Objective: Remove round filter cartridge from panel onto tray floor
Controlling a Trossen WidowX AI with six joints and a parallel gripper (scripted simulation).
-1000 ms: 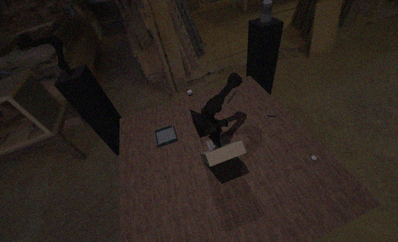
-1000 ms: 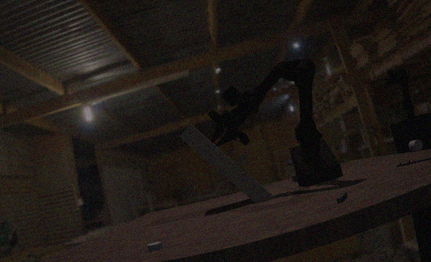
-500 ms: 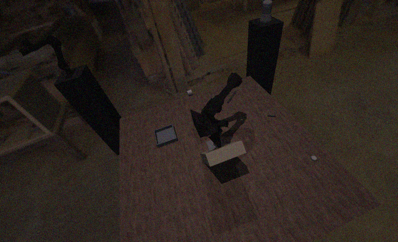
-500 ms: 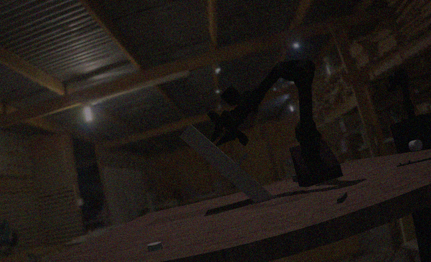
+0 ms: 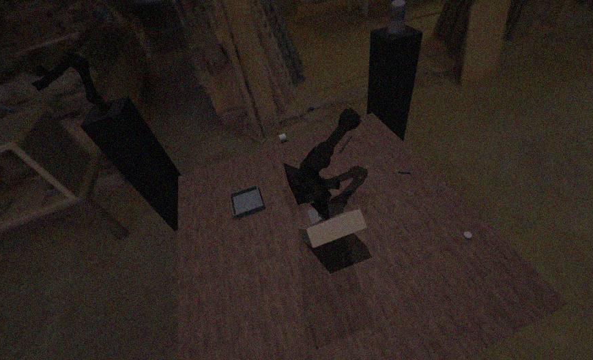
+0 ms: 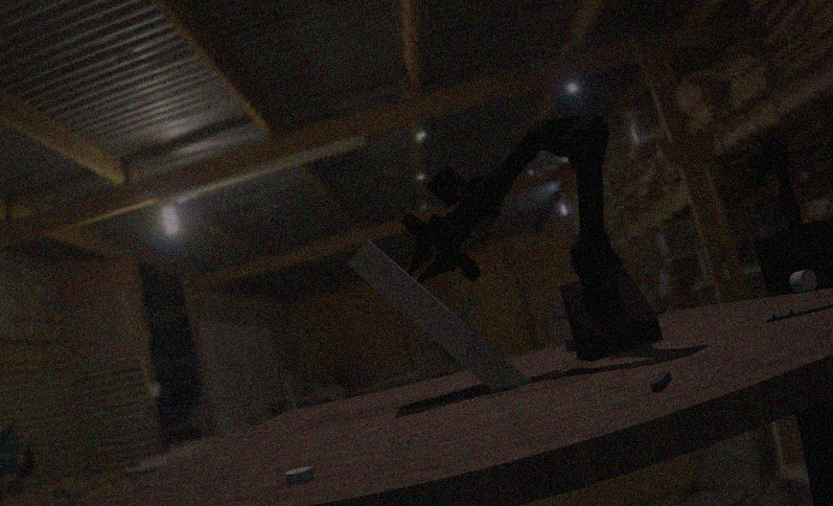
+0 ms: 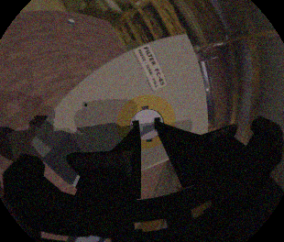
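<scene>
My gripper tip is 10 mm short of the round filter cartridge and 10 mm above it. From my gripper tip the other things lie so: service panel: 30 mm behind, 80 mm below; grey tray: 400 mm behind, 300 mm to the right, 230 mm below.
</scene>
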